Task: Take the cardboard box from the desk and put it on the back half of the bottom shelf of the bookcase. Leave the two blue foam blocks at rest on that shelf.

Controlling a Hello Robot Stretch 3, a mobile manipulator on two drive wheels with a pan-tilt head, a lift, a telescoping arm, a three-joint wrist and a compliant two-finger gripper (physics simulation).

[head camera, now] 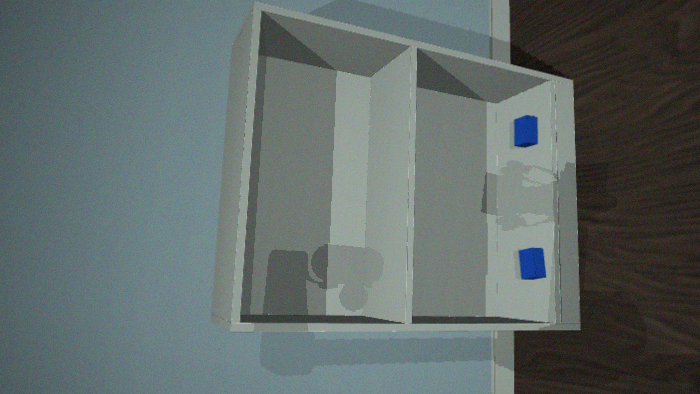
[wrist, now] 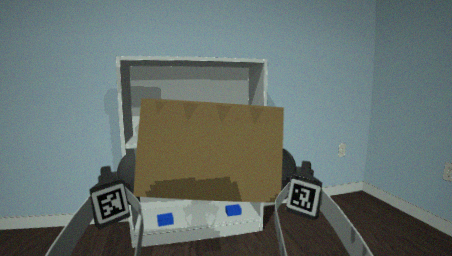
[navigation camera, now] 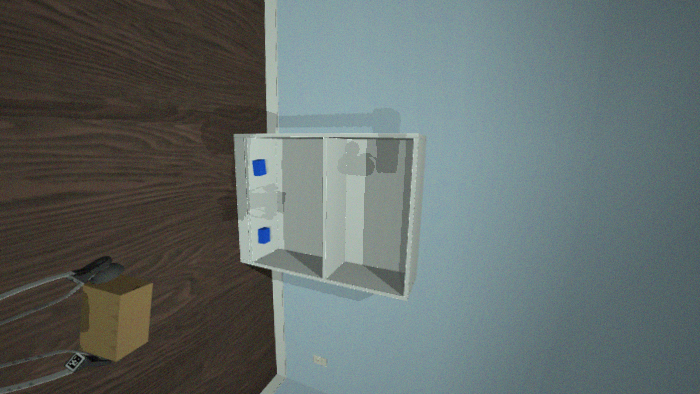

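Frame: origin at the robot's base, x ahead, y left, z up, level; centimetres.
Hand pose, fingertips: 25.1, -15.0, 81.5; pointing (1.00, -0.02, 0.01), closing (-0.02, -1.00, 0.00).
Note:
After its pixels a point has its place, as x, y, z.
My gripper point(navigation camera: 104, 315) point(wrist: 208, 168) @[25.1, -15.0, 81.5] is shut on the brown cardboard box point(navigation camera: 134, 322) @[24.1, -15.7, 86.3] point(wrist: 210, 142), one finger on each side. It holds the box above the floor in front of the white bookcase point(head camera: 411, 200) @[128.2, -6.1, 60.2] point(navigation camera: 325, 200) @[128.4, -5.9, 60.8] point(wrist: 192, 60). On the bottom shelf point(head camera: 510, 300) @[144.5, 22.6, 10.0] point(navigation camera: 270, 150) @[145.5, 20.9, 10.1] lie two blue foam blocks, apart: the right one point(head camera: 526, 131) @[138.0, -32.7, 14.5] point(navigation camera: 264, 235) @[138.4, -32.7, 14.5] point(wrist: 233, 210) and the left one point(head camera: 532, 263) @[130.8, 9.0, 14.5] point(navigation camera: 259, 167) @[130.8, 9.2, 14.5] point(wrist: 165, 219). A shadow falls between them. The box hides part of the bookcase in the wrist view. The desk does not show.
The bookcase stands against a blue wall point(head camera: 125, 200) @[158.9, 0.7, 130.5] point(navigation camera: 525, 200) @[158.7, 1.8, 156.3] point(wrist: 55, 100) with a pale baseboard point(navigation camera: 271, 65) @[147.5, 76.5, 4.9] point(wrist: 30, 221). Its middle board divides two compartments. A wall outlet point(navigation camera: 320, 360) @[175.7, -130.5, 40.7] point(wrist: 342, 150) and a room corner are to its right. Dark wooden floor point(head camera: 645, 150) @[106.0, -25.9, 0.1] point(navigation camera: 150, 125) @[76.6, 23.1, 0.0] lies in front.

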